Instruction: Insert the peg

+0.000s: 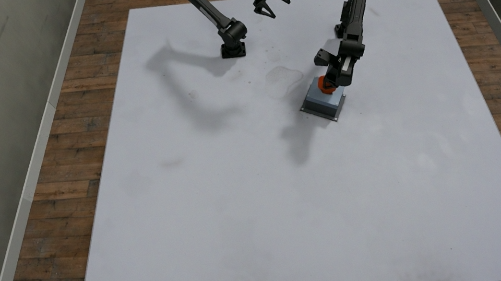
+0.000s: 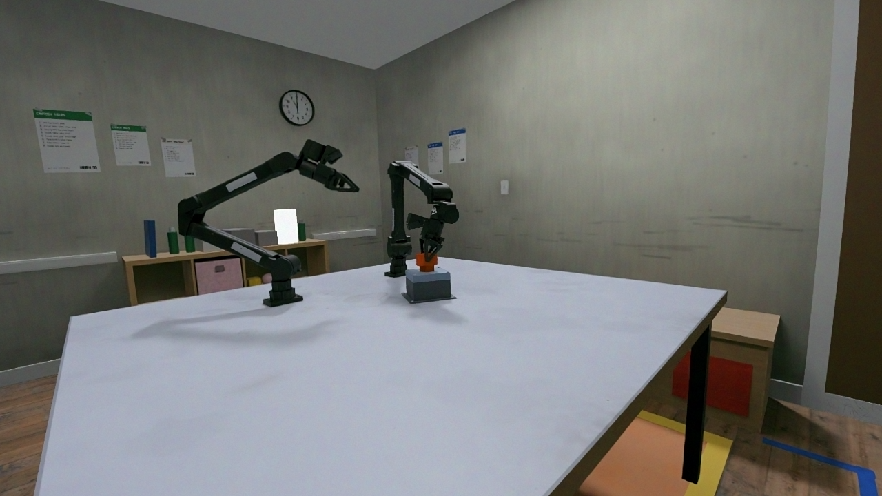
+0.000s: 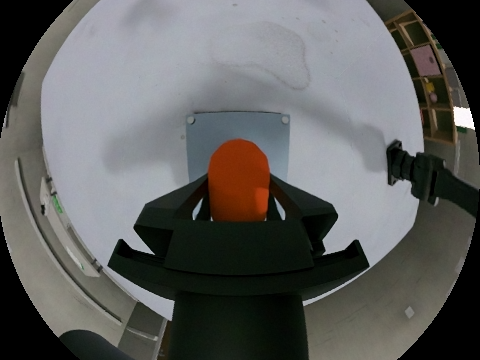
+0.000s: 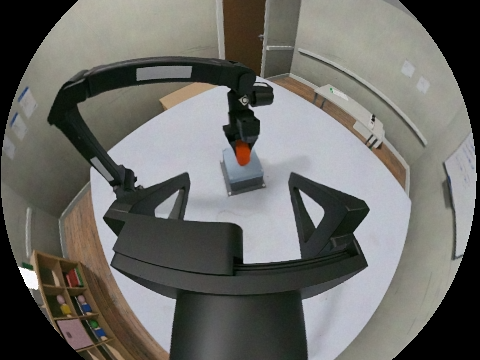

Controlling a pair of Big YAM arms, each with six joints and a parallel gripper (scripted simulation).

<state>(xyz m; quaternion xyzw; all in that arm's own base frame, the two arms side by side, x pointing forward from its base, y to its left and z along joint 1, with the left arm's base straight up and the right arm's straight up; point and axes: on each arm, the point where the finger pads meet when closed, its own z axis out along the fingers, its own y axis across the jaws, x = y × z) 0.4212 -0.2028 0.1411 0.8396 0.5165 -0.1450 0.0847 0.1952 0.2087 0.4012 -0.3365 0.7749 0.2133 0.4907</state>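
Observation:
My left hand is 1 cm short of the blue-grey plate and 6 cm above it. Also, from my left hand: orange peg 2 cm below.

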